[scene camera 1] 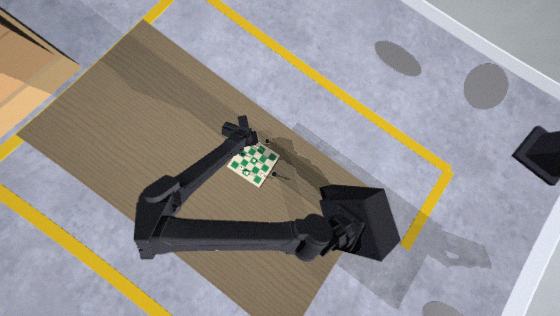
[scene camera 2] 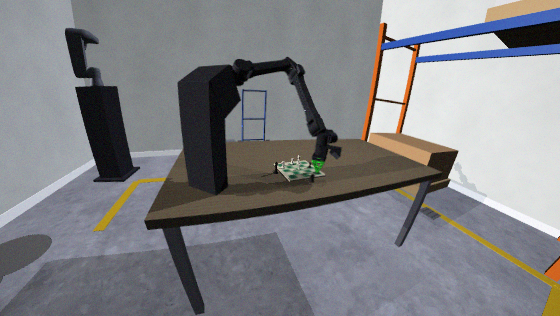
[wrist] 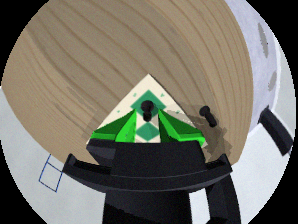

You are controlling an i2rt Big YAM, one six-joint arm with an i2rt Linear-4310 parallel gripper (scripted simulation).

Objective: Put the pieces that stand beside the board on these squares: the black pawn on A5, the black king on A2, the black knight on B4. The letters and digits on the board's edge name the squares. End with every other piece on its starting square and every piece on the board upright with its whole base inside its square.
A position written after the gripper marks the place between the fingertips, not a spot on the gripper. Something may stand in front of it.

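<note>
Scene camera 1 shows a chessboard (scene camera 1: 265, 158). In the wrist view, the chessboard (wrist: 148, 88) is visible again, together with the gripper (wrist: 147, 112).
</note>
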